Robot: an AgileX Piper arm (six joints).
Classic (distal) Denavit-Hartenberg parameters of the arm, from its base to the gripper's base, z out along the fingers. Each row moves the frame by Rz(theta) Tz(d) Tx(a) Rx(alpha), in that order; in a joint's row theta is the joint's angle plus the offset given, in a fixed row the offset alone. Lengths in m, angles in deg.
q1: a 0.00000; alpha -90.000; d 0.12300; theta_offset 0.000
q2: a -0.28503; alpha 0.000; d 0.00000; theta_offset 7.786
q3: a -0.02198; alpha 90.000; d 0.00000; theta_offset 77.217
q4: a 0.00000; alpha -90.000; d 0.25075; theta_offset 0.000
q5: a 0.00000; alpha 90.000; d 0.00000; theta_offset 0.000
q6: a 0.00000; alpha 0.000; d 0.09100; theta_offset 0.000
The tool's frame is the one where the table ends.
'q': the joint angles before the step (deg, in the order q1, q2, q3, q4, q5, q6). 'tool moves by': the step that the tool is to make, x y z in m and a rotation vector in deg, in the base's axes. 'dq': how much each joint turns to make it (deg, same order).
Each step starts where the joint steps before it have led.
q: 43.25, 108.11, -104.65, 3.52, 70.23, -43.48
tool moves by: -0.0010, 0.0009, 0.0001, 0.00, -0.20, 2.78
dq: -0.01, -0.01, 0.01, 0.94, 0.05, -2.97
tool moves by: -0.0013, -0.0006, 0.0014, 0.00, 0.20, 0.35
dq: 0.01, -0.22, -0.01, 0.26, 0.40, -0.33
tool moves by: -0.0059, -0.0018, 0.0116, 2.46, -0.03, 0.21
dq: 0.00, -1.57, -0.05, 1.83, -0.08, -0.14
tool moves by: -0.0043, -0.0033, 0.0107, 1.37, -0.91, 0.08
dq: -0.01, -1.45, -0.11, 0.40, -0.03, -0.07
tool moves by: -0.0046, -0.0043, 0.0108, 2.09, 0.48, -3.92
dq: 0.00, -1.57, -0.01, 0.00, 0.00, 4.37
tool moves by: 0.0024, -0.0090, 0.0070, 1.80, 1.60, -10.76
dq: -0.66, -1.08, -0.02, -2.52, 0.01, 11.00
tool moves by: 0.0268, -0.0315, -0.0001, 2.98, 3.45, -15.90
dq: -6.05, -0.01, 0.03, -0.53, -0.01, 11.02
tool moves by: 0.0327, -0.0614, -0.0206, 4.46, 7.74, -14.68
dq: -11.82, -0.69, 5.37, 6.19, -0.73, 3.74
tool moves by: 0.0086, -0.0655, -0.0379, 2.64, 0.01, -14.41
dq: -10.11, -4.48, 14.90, 1.69, -11.88, 2.21
